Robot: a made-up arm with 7 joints.
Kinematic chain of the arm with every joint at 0, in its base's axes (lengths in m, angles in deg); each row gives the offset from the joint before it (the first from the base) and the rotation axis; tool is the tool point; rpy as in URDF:
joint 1: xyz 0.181 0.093 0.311 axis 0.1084 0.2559 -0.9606
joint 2: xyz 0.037 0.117 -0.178 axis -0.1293 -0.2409 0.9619
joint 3: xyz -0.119 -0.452 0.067 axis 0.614 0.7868 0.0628
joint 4: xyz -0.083 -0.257 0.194 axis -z
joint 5: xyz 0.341 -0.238 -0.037 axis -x
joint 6: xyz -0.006 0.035 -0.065 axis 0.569 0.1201 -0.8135
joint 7: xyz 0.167 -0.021 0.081 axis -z
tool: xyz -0.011 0.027 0.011 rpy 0 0 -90
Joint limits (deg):
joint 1: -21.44..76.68
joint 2: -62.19..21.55
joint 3: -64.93..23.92
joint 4: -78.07..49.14
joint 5: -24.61..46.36
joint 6: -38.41..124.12
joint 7: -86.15..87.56
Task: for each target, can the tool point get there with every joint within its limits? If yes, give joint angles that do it. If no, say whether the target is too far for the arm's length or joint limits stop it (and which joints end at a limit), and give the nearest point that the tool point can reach.
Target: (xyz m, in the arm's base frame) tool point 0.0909 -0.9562 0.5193
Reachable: yes | joints -4.75 3.40 -31.12 35.67 12.88 90.62 -46.86
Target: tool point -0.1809 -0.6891 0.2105
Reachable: yes | joints 56.52 13.60 -4.49 -18.67 -9.44 104.53 -12.43
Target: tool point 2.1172 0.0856 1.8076
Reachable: no: too far | nearest point 0.9223 -0.3062 0.7128 | short by 1.667 m
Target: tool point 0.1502 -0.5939 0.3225
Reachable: yes | joints -10.82 -43.50 -7.88 -41.88 13.19 70.08 10.44
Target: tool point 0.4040 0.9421 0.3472
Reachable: no: joint limits stop it (at a limit: joint 1, joint 2, joint 3, joint 4, joint 5, joint 6, joint 7) | nearest point -0.2530 1.0429 0.4717 | short by 0.676 m
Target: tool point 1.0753 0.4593 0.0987
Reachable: no: joint limits stop it (at a limit: joint 1, joint 2, joint 3, joint 7) | nearest point 0.8356 0.0541 0.2599 | short by 0.498 m
